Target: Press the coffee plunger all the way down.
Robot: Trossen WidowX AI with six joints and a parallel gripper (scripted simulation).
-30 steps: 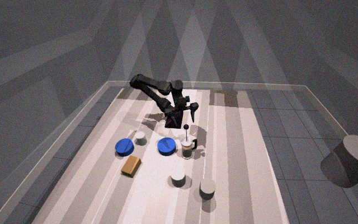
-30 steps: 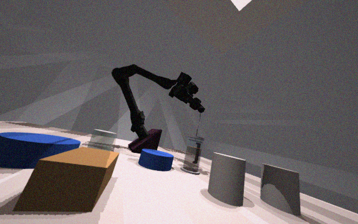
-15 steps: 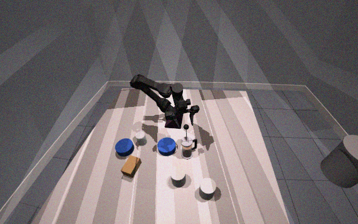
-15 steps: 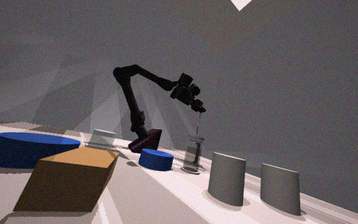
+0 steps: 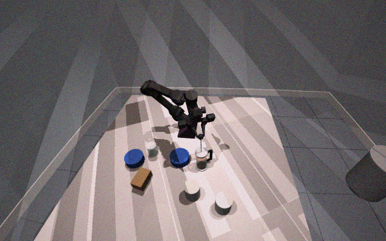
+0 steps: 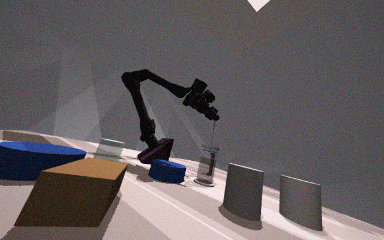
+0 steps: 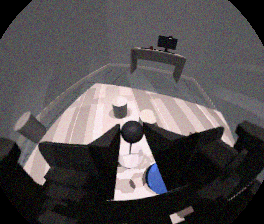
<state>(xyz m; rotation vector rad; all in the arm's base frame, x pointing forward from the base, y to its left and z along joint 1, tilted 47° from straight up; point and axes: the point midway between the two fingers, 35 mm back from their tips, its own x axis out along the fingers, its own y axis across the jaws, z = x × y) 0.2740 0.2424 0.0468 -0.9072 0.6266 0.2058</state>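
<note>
My gripper tip is now 130 mm above the coffee press, 20 mm past it and 10 mm to the right of it. Round my gripper tip: brown box (320 mm to the right, 240 mm below, 140 mm ahead).
</note>
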